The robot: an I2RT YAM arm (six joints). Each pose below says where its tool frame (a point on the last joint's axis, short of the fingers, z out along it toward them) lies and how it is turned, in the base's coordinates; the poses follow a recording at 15 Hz.
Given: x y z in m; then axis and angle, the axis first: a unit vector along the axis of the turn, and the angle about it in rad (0 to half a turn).
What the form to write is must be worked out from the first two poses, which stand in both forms.
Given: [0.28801 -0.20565 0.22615 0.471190 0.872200 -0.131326 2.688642]
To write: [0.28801 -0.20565 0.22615 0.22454 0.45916 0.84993 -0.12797]
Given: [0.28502 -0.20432 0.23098 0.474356 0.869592 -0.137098 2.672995]
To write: [0.28502 -0.20432 0.23098 0.23216 0.46140 0.84583 -0.13335]
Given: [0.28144 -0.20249 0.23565 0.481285 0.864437 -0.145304 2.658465]
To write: [0.28144 -0.20249 0.23565 0.23922 0.46731 0.83934 -0.14109]
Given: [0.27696 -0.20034 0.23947 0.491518 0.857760 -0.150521 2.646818]
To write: [0.27696 -0.20034 0.23947 0.24487 0.47655 0.83165 -0.14594]
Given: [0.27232 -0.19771 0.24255 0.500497 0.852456 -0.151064 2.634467]
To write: [0.27232 -0.19771 0.24255 0.25085 0.48449 0.82520 -0.14623]
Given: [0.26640 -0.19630 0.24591 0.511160 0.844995 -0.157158 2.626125]
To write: [0.26640 -0.19630 0.24591 0.25489 0.49428 0.81708 -0.15197]
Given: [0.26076 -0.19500 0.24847 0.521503 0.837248 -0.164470 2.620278]
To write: [0.26076 -0.19500 0.24847 0.25772 0.50389 0.80897 -0.15891]
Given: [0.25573 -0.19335 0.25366 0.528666 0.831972 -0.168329 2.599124]
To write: [0.25573 -0.19335 0.25366 0.26792 0.50934 0.80156 -0.16218]
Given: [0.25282 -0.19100 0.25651 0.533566 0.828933 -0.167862 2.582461]
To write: [0.25282 -0.19100 0.25651 0.27594 0.51285 0.79675 -0.16134]
